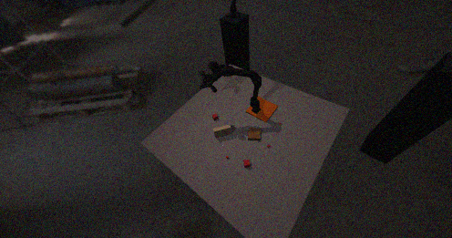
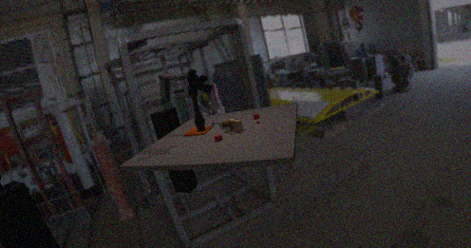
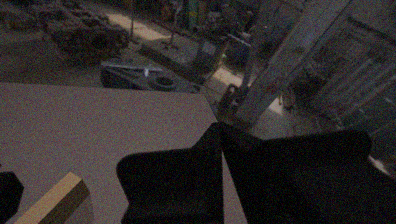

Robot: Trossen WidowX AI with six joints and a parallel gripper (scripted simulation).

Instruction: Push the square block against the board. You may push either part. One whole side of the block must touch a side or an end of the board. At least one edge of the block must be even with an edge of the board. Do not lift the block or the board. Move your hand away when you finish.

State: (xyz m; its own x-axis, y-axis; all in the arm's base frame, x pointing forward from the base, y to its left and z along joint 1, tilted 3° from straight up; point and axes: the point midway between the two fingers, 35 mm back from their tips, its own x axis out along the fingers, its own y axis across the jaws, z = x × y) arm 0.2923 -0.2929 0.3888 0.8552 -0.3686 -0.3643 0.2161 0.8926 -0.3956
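Now: the board 350 mm below my gripper tip, 210 mm to the left of it and 40 mm ahead of it. Round my gripper tip: square block (430 mm to the left, 380 mm below, 110 mm behind).
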